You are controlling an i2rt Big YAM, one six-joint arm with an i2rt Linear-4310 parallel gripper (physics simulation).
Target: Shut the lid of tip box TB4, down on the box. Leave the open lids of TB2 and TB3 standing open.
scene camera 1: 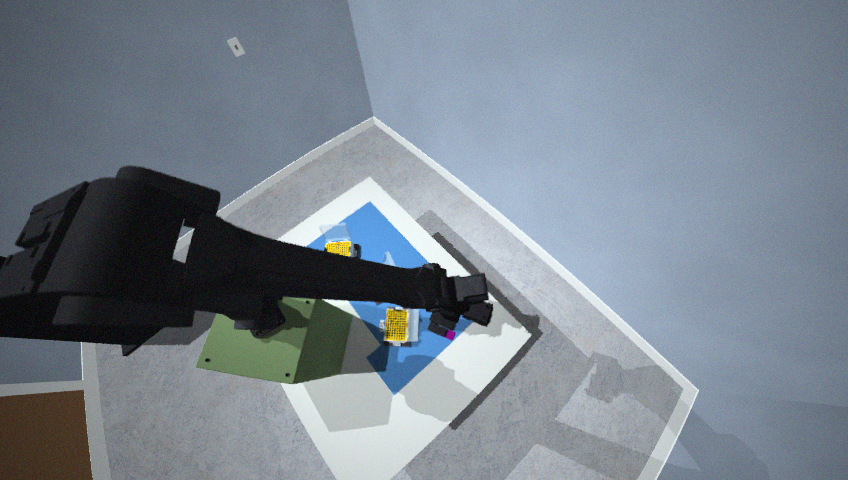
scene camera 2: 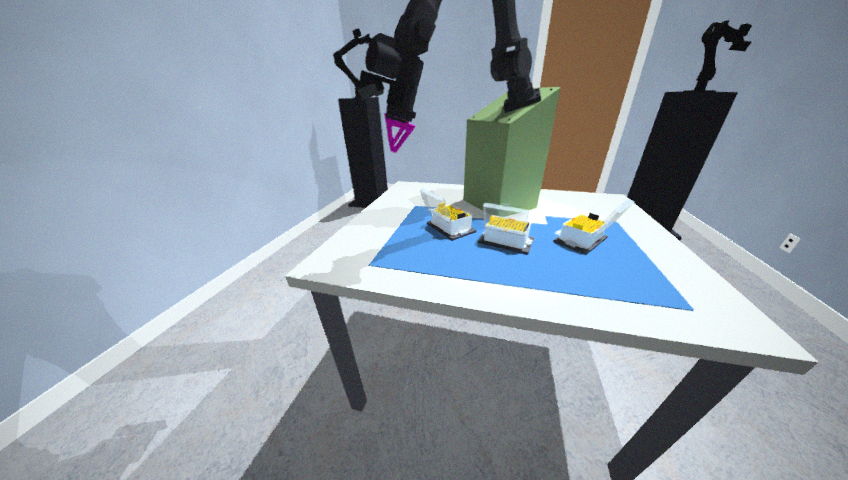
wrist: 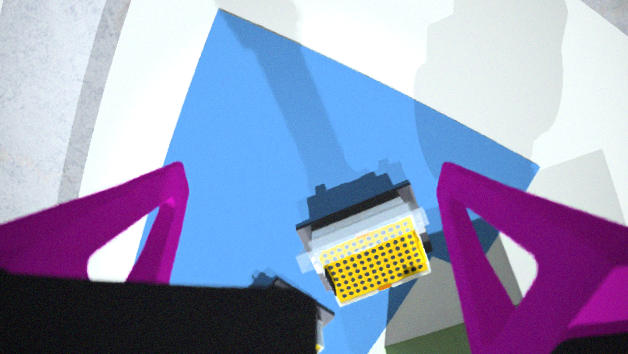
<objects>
The same spot on a blue mat: [scene camera 2: 617, 269] is [scene camera 1: 361, 228].
</objects>
